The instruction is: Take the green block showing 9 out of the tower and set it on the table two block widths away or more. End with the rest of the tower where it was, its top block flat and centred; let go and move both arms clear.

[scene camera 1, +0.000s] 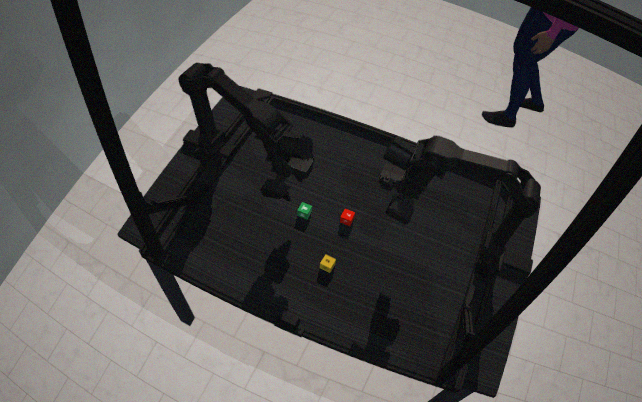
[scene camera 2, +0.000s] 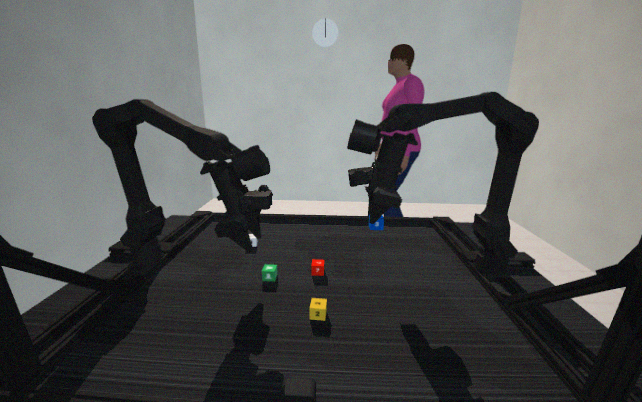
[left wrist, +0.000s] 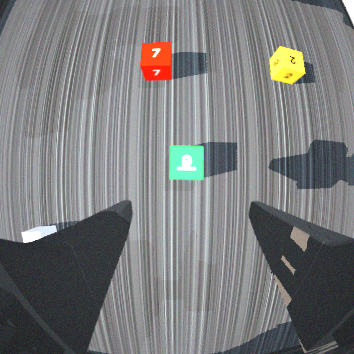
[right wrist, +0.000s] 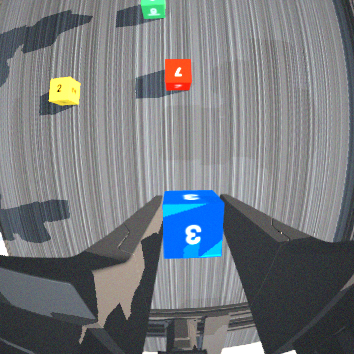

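Pixels of known places: left gripper, fingertip midpoint: [scene camera 1: 294, 191] [scene camera 2: 255, 244] [left wrist: 191, 208]; right gripper, fingertip midpoint: [scene camera 2: 370, 220] [right wrist: 191, 201]; left arm's base, origin of the base link: [scene camera 1: 211, 163] [scene camera 2: 147, 260]; right arm's base, origin of the base link: [scene camera 1: 485, 270] [scene camera 2: 490, 270] [right wrist: 180, 326].
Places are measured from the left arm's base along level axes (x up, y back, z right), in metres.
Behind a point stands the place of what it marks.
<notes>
The green block [scene camera 1: 304, 210] @(z 0.038, x 0.010, y -0.347 m) [scene camera 2: 269, 273] @(z 0.046, x 0.003, y -0.348 m) [left wrist: 186, 162] @(z 0.030, x 0.010, y -0.344 m) [right wrist: 153, 9] @(z 0.029, x -0.001, y -0.361 m) sits flat on the table, apart from the other blocks; its 9 shows in the left wrist view. My left gripper [left wrist: 191, 208] @(z 0.030, x 0.073, y -0.313 m) is open and empty, raised above the table and behind the green block as scene camera 2 sees it. My right gripper [right wrist: 191, 201] @(z -0.005, x 0.130, y -0.595 m) is shut on the blue block [scene camera 2: 376, 223] @(z 0.011, x 0.130, y -0.607 m) [right wrist: 193, 225] @(z -0.005, x 0.141, y -0.604 m) showing 3 and holds it above the table at the back right. The red block [scene camera 1: 347, 217] @(z 0.007, x 0.009, y -0.468 m) [scene camera 2: 318, 267] @(z 0.014, x 0.005, y -0.467 m) [left wrist: 156, 61] @(z -0.001, x 0.010, y -0.454 m) [right wrist: 178, 74] @(z -0.004, x 0.010, y -0.471 m) showing 7 sits alone. No stacked blocks show.
The yellow block [scene camera 1: 327, 263] @(z 0.169, x 0.010, y -0.476 m) [scene camera 2: 318, 309] @(z 0.178, x 0.007, y -0.475 m) [left wrist: 287, 65] @(z 0.152, x 0.010, y -0.463 m) [right wrist: 64, 91] @(z 0.152, x 0.010, y -0.480 m) showing 2 sits nearer scene camera 2. A white block [scene camera 2: 253, 241] @(z -0.138, x -0.002, y -0.257 m) [left wrist: 39, 234] @(z -0.139, x 0.010, y -0.262 m) is partly hidden by my left fingers. Dark frame posts rise around the table. A person stands beyond its back edge.
</notes>
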